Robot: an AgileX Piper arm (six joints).
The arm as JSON. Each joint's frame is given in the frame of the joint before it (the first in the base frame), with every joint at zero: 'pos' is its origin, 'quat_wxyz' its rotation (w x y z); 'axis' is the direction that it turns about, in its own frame. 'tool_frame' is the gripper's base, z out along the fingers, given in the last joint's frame.
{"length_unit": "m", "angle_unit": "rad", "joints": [
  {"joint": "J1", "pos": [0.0, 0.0, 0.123], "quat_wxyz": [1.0, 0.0, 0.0, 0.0], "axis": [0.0, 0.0, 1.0]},
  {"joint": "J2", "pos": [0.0, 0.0, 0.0], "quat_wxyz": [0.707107, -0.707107, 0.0, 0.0], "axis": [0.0, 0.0, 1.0]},
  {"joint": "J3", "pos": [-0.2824, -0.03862, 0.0], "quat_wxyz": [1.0, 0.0, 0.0, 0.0], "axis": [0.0, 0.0, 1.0]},
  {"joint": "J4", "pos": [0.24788, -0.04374, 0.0], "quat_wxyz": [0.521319, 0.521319, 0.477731, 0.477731], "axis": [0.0, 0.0, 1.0]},
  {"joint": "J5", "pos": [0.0, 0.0, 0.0], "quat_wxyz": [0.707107, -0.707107, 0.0, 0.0], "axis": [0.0, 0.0, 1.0]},
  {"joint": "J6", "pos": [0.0, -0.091, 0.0], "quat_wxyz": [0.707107, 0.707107, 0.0, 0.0], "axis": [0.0, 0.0, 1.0]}
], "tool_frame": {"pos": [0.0, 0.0, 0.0], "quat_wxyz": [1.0, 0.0, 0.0, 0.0]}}
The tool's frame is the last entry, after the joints.
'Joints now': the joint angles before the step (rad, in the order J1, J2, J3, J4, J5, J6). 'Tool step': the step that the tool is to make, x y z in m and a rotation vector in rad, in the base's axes. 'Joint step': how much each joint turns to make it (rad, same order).
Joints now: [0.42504 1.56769 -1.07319 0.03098 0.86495 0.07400]
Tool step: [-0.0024 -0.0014 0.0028 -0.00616 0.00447 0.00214]
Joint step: [-0.00005 -0.01071 -0.00013 -0.00429 0.01746 -0.00005]
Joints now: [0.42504 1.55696 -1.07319 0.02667 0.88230 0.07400]
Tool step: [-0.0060 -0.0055 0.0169 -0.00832 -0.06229 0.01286]
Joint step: [-0.00011 -0.05755 0.00018 -0.03561 0.00404 -0.00013]
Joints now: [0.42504 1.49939 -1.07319 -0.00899 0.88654 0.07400]
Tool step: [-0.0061 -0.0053 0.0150 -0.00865 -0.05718 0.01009]
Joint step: [0.00009 -0.05200 -0.00009 -0.03308 0.00356 0.00011]
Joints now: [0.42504 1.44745 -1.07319 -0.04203 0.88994 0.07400]
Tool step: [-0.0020 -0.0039 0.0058 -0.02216 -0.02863 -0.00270]
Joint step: [0.00018 -0.02036 -0.00004 -0.03909 0.00416 0.01449]
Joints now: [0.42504 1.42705 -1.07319 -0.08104 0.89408 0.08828]
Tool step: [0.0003 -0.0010 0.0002 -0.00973 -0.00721 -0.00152]
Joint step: [0.00002 -0.00122 0.00108 -0.01488 -0.00200 0.00616]
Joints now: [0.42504 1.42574 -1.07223 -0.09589 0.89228 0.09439]
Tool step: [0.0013 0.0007 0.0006 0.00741 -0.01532 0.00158]
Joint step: [0.00003 0.00021 -0.00008 -0.00002 -0.01721 0.00005]
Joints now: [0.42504 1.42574 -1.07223 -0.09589 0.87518 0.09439]
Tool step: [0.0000 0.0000 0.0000 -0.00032 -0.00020 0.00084]
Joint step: [0.00000 -0.00003 0.00005 0.00001 -0.00014 -0.00092]
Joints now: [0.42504 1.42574 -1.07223 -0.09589 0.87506 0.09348]
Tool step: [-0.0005 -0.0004 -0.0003 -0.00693 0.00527 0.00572]
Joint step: [-0.00013 -0.00007 0.00023 -0.00118 0.00703 -0.00683]
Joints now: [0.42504 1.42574 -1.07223 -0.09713 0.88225 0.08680]
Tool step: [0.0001 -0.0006 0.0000 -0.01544 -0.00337 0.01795]
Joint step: [0.00008 -0.00005 0.00000 -0.00857 0.00200 -0.01739]
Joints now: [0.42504 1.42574 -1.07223 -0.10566 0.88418 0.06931]
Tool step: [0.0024 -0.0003 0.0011 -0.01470 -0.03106 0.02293]
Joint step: [0.00005 0.00015 -0.00031 -0.02079 -0.02369 -0.01634]
